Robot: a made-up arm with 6 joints.
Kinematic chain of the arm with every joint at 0, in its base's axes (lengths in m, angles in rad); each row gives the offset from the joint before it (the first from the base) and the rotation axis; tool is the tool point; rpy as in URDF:
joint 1: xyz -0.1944 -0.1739 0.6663 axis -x
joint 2: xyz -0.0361 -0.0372 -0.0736 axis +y
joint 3: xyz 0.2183 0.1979 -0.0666 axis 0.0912 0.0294 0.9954
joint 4: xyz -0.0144 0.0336 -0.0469 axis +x
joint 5: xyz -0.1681 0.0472 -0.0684 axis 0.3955 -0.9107 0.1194
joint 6: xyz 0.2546 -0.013 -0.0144 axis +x
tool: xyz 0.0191 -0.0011 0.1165 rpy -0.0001 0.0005 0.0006
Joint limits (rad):
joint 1: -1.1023..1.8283
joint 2: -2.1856..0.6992
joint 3: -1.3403..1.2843
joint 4: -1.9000..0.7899
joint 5: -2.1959..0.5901
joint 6: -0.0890..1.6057
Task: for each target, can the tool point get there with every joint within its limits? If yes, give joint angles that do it. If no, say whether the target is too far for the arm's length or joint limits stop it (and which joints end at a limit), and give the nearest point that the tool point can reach.
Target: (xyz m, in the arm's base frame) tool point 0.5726 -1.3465 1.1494
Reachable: no: too far | nearest point 0.0543 -0.6440 0.8179 | short by 0.934 m
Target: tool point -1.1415 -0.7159 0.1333
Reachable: no: too far | nearest point -0.5022 -0.5130 0.3329 | short by 0.700 m
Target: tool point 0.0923 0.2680 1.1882
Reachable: no: joint limits stop it (at a limit: joint 3, joint 4, joint 5, joint 6) | nearest point 0.0294 0.1697 1.0721 | short by 0.165 m
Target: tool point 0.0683 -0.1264 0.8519
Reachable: yes | joints 0.4930 -1.7450 0.5018 -0.2153 -1.8723 0.7672
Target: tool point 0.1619 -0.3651 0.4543
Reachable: yes | joints 1.4664 -0.4460 0.2457 -0.1312 -0.8753 0.0413
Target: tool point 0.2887 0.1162 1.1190
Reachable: no: joint limits stop it (at a limit: joint 3, joint 4, joint 5, joint 6) | nearest point 0.2033 0.0576 1.0275 | short by 0.138 m
